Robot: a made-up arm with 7 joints.
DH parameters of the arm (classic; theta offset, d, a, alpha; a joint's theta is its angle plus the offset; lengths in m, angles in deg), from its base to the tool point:
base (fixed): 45 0 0.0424 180
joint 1: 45 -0.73 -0.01 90
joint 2: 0 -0.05 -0.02 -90
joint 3: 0 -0.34 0.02 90
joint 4: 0 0 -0.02 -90
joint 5: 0 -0.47 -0.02 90
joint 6: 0 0.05 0.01 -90
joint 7: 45 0 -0.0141 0
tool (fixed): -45 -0.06 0 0
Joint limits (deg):
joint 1: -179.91..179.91
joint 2: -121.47..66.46
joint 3: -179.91..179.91
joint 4: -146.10..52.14
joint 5: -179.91..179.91
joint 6: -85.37..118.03
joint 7: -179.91..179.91
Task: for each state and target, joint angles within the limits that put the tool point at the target. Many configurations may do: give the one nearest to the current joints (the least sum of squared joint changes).
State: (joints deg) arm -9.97 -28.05 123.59 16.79 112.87 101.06 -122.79
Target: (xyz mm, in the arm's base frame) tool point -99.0 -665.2 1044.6
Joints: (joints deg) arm -50.59 -44.27 116.20 46.41 109.46 100.83 -122.50
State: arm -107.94 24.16 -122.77 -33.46 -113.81 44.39 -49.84
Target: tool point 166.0 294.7 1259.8
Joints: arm -106.41 -27.53 -161.77 -78.47 -118.49 58.38 -49.05
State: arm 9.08 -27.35 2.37 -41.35 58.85 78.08 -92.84
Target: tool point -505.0 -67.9 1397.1
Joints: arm -4.85 -32.93 -3.04 -12.10 62.74 42.04 -86.54
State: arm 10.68 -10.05 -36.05 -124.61 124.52 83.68 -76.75
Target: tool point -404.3 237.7 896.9
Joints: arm 43.97 -1.36 -6.20 -109.29 121.69 82.69 -76.74
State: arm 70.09 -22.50 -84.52 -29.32 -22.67 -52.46 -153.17
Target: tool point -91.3 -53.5 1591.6
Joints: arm 63.69 4.95 -87.03 -5.03 -24.05 -32.90 -162.12
